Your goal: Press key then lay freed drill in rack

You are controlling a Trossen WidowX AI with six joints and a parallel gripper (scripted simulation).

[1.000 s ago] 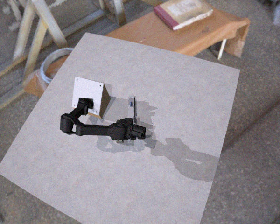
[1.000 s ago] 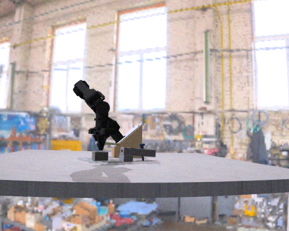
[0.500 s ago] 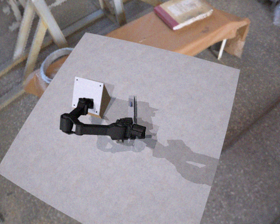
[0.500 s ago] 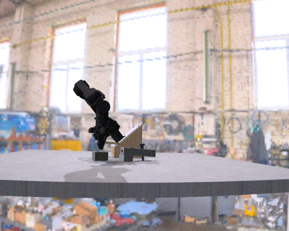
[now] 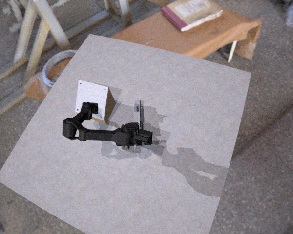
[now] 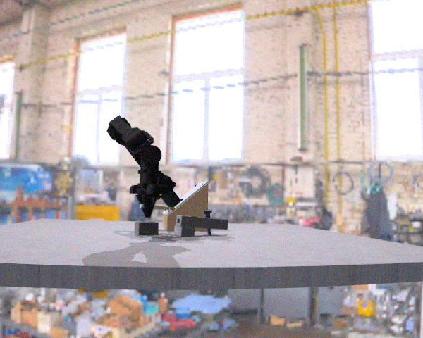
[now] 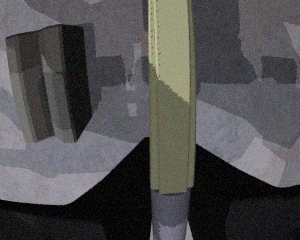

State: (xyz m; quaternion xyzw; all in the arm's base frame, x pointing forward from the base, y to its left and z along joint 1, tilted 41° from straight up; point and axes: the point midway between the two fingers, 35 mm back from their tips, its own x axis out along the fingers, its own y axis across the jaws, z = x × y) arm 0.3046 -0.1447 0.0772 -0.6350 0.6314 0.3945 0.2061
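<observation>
Right now the rack is 7 cm behind my gripper tip, 1 cm to the left of it and 4 cm below it. Also, from my gripper tip: drill (1 cm behind, 4 cm to the left, 3 cm above); blue key (5 cm behind, 21 cm to the left, 1 cm below).
</observation>
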